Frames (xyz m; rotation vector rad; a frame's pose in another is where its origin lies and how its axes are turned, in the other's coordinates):
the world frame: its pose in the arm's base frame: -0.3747 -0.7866 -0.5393 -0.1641 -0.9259 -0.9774
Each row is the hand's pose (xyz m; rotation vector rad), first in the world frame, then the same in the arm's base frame.
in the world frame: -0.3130 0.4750 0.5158 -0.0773 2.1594 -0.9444
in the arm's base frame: -0.3882 -0.0505 -0.3211 1.1867 1.1687 -1.3069
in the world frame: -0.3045 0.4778 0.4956 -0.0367 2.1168 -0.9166
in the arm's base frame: -0.3721 -0.0645 -0.3267 1.1866 1.1046 -1.2908
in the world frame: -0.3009 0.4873 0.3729 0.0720 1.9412 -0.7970
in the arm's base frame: -0.2906 -0.1233 -0.3978 1.1407 0.8699 -1.2355
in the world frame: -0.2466 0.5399 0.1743 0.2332 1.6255 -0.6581
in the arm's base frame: -0.1191 -0.2279 -0.4671 1.0704 0.4818 -1.1714
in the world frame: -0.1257 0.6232 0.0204 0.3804 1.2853 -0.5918
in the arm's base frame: 0.0642 -0.3347 -0.4514 1.0157 0.0872 -1.1414
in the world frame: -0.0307 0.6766 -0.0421 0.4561 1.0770 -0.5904
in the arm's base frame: 0.1640 -0.3960 -0.4060 0.9909 -0.1464 -1.1465
